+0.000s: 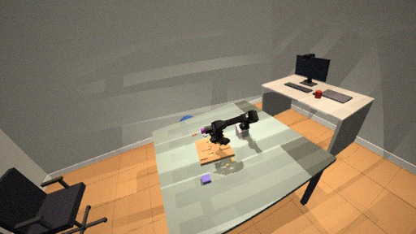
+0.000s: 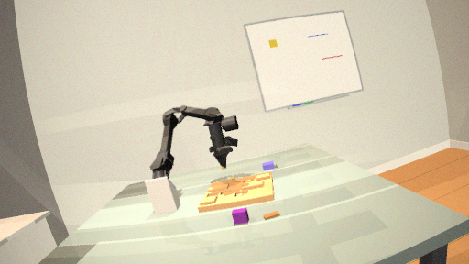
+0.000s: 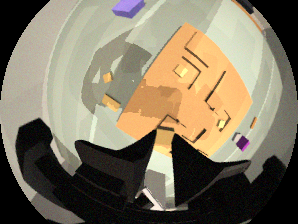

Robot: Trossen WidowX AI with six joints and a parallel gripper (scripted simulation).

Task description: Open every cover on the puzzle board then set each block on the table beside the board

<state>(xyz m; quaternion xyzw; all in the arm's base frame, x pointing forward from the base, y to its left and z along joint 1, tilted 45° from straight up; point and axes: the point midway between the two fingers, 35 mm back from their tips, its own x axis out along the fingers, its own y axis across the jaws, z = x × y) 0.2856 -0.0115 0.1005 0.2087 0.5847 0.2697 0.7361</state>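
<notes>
Right now the small yellow piece is 20 mm behind my gripper tip, 120 mm to the left of it and 100 mm below it. Round my gripper tip: wooden puzzle board 30 mm ahead, 100 mm to the right, 90 mm below; then violet block 240 mm ahead, 160 mm to the left, 90 mm below.
</notes>
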